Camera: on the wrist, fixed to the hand. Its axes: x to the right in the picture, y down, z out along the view.
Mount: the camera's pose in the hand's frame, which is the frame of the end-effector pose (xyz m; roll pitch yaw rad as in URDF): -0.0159 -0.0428 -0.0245 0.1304 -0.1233 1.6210
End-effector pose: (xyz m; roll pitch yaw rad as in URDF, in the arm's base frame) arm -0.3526 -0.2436 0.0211 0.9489 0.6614 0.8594
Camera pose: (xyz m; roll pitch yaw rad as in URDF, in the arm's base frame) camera -0.3767 -0.2792 -0.0078 1.1299 -0.8079 1.6222
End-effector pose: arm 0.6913 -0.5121 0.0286 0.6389 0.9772 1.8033
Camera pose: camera 0.7212 -0.5527 0.0165 1.2435 -0.4413 2.7287
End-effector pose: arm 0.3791 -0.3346 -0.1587 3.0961 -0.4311 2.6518
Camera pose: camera 0.3795 -0.3845 -0.1449 -2.5764 0.0916 1.0682
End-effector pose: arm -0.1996 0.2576 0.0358 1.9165 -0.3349 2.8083
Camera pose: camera -0.2076 0.2206 0.0004 -2.2907 -0.9702 0.5924
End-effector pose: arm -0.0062 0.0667 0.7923 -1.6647 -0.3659 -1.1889
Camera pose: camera -0.0366 0.0878 0.8285 -1.3457 1.2534 -1.0942
